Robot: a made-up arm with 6 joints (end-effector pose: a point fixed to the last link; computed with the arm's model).
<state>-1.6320 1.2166 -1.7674 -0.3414 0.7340 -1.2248</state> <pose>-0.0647 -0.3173 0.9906 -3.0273 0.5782 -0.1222</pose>
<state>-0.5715 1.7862 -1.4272 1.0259 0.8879 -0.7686</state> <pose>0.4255 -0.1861 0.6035 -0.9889 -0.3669 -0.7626</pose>
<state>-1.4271 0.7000 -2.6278 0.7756 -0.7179 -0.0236</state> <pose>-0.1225 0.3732 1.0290 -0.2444 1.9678 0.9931</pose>
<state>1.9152 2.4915 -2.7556 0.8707 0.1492 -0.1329</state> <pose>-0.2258 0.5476 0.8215 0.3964 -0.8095 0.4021</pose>
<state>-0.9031 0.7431 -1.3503 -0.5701 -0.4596 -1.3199</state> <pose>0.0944 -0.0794 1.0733 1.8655 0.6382 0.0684</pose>
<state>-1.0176 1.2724 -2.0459 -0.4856 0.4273 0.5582</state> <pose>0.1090 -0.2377 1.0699 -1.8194 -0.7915 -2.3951</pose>
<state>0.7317 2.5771 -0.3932 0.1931 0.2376 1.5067</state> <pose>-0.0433 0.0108 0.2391 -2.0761 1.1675 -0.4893</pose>
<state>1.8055 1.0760 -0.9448 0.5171 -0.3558 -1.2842</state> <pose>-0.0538 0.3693 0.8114 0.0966 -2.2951 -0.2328</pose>
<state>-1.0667 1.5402 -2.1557 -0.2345 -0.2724 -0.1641</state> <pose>0.1408 -0.2759 1.1006 1.8544 1.1912 1.5740</pose>
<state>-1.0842 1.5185 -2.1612 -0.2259 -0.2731 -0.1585</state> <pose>0.1293 -0.2663 1.1083 1.8229 1.1853 1.5689</pose>
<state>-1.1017 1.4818 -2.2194 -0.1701 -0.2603 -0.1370</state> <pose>0.1047 -0.2337 1.1311 1.6967 1.2155 1.6077</pose>
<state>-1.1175 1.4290 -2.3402 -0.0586 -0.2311 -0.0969</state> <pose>0.0656 -0.1701 1.1638 1.4592 1.3058 1.6791</pose>
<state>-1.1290 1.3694 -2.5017 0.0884 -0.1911 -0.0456</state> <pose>0.0194 -0.0829 1.1892 1.1550 1.4603 1.7383</pose>
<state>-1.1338 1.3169 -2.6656 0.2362 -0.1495 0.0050</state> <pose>-0.0226 0.0058 1.1962 0.8609 1.6468 1.7563</pose>
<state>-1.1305 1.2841 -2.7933 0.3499 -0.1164 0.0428</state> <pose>-0.0518 0.0711 1.1900 0.6451 1.8075 1.7450</pose>
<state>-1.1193 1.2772 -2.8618 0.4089 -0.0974 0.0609</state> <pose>-0.0650 0.0993 1.1841 0.5373 1.8964 1.7411</pose>
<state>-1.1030 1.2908 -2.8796 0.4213 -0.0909 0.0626</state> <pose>-0.0655 0.0969 1.1843 0.5156 1.9172 1.7598</pose>
